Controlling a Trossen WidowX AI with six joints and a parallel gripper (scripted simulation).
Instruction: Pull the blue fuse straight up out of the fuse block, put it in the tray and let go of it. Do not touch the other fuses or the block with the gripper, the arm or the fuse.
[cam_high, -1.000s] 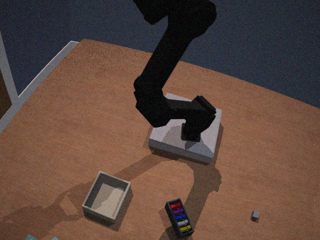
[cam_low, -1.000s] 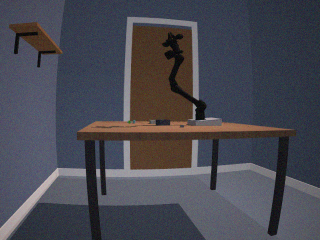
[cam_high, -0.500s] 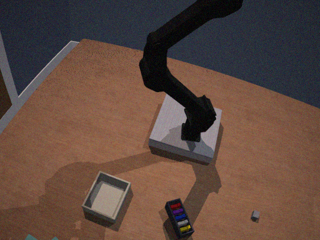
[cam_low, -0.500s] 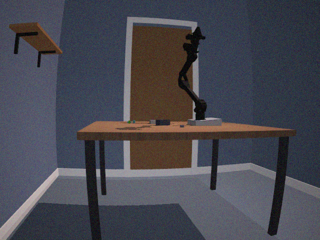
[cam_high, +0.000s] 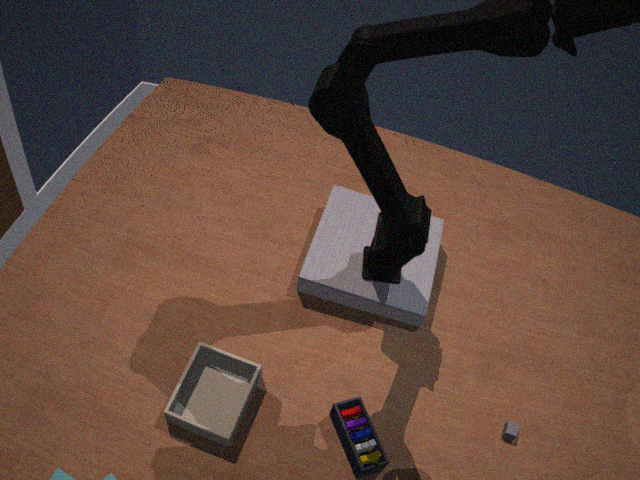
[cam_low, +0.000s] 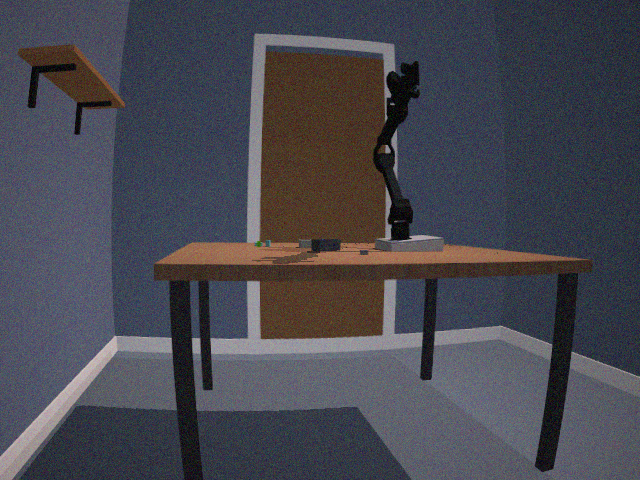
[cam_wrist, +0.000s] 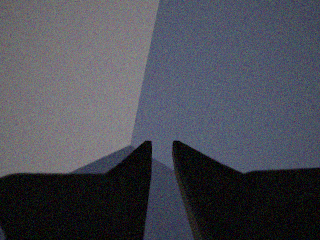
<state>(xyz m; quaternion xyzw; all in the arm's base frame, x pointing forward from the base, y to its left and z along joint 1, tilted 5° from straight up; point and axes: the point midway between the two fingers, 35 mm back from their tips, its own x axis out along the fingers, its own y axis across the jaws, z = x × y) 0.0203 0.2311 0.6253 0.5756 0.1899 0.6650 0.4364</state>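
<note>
Now: the blue fuse 23 cm ahead of my gripper tip, 28 cm to the right of it and 66 cm below it. Round my gripper tip: grey tray (19 cm ahead, 50 cm to the right, 68 cm below); then small grey cube (20 cm ahead, 3 cm to the right, 67 cm below).
</note>
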